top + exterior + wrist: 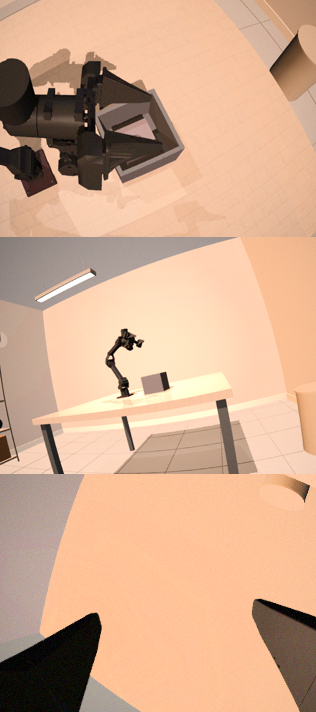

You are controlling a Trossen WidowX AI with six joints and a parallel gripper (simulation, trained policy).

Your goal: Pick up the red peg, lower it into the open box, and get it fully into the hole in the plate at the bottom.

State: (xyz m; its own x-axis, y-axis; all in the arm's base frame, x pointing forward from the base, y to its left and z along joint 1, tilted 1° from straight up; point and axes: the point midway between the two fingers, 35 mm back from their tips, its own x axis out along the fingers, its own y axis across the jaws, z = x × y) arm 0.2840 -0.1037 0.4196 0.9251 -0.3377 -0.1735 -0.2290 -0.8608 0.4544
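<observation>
The red peg is 16 cm behind my gripper tip, 25 cm to the left of it and 39 cm below it. The rest, counted from my gripper tip: plate (1 cm ahead, 7 cm to the left, 38 cm below).
</observation>
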